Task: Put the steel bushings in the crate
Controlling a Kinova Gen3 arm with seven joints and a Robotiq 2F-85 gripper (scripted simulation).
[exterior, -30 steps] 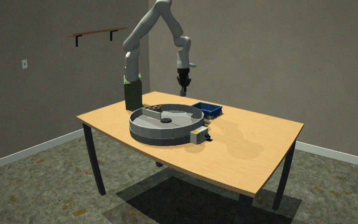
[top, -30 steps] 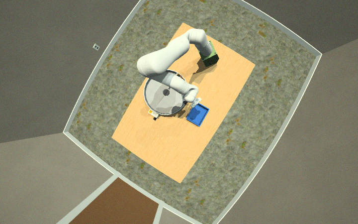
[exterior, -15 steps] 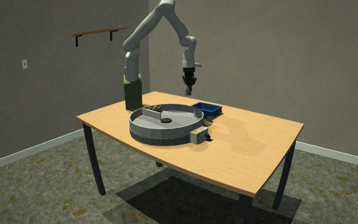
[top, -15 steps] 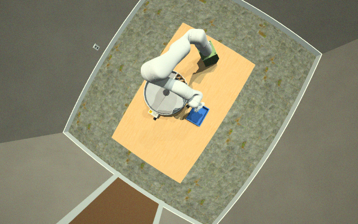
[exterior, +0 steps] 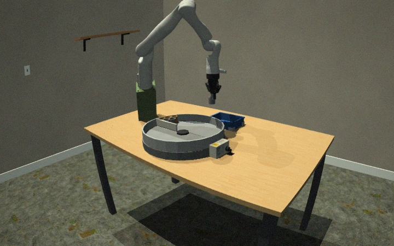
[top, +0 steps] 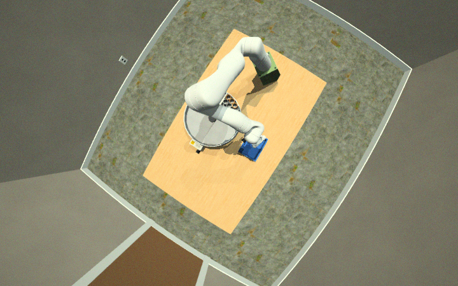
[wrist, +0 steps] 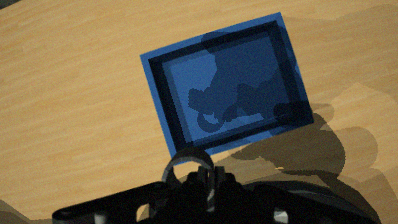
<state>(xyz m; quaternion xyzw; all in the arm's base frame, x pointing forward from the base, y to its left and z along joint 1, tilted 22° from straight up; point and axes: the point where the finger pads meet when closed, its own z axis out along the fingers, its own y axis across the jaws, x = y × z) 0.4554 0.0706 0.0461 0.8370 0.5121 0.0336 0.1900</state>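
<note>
Now: the blue crate 160 mm below my hand, 60 mm to the left of it and 60 mm ahead of it. The rest, counted from my hand: grey turning table 290 mm to the right, 130 mm below, 40 mm behind.
</note>
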